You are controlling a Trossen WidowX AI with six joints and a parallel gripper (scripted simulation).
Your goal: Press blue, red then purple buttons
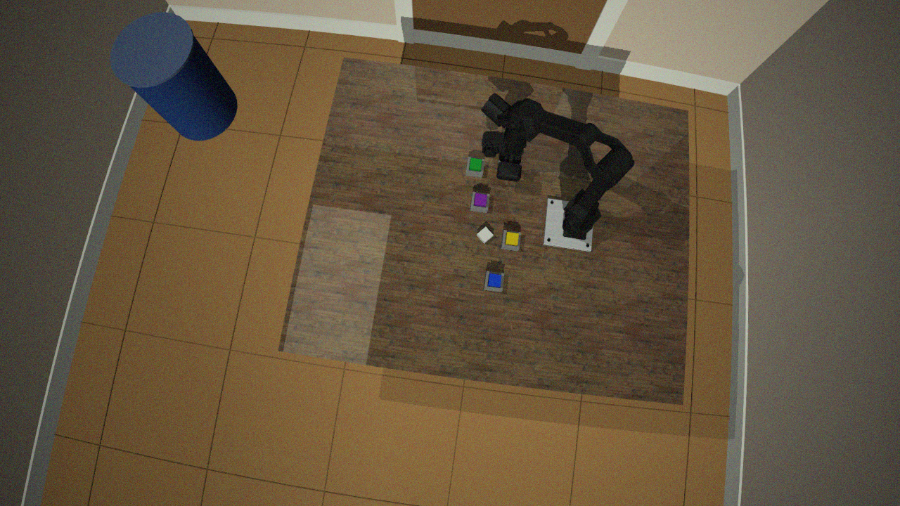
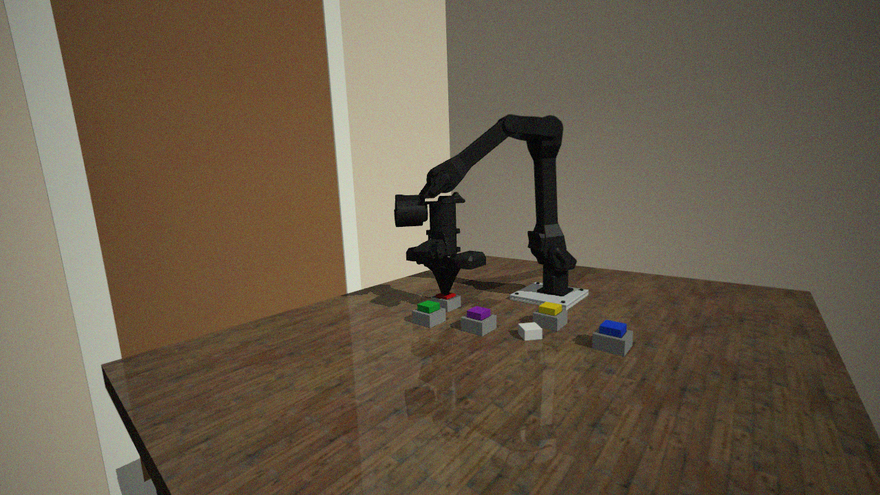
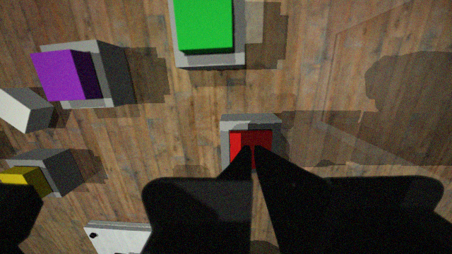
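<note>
Right now my gripper tip is 1 cm above the red button. The rest, counted from my gripper tip: green button: 9 cm ahead, 3 cm to the left; small white block: 22 cm to the left, 3 cm ahead, 2 cm below; purple button: 13 cm to the left, 6 cm ahead.
</note>
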